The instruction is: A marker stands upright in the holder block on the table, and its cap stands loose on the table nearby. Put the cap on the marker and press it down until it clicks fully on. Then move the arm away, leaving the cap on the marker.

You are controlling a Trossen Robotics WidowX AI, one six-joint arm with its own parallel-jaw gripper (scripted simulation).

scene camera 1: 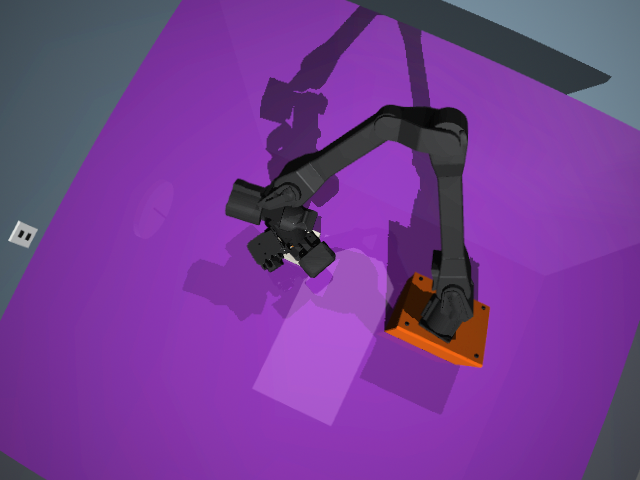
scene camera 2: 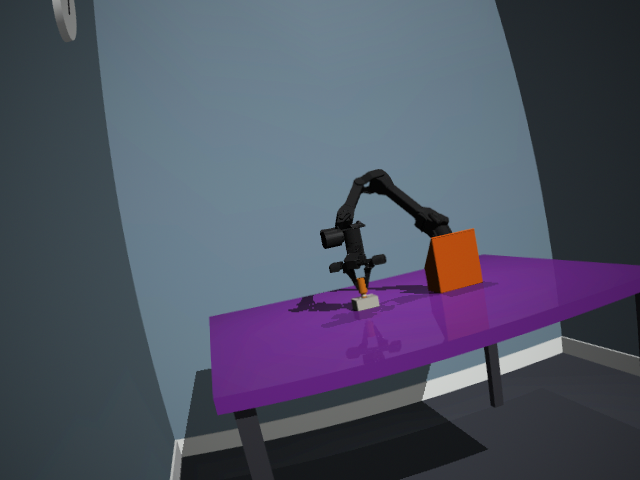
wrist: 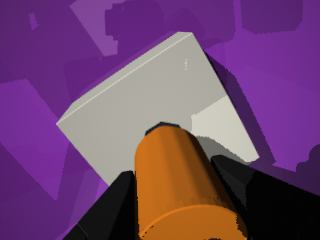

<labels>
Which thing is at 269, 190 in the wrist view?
My gripper.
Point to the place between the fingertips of my gripper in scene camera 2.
362, 288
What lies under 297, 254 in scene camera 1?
My gripper.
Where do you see a holder block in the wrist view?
At 167, 43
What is my gripper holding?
An orange cap.
</labels>
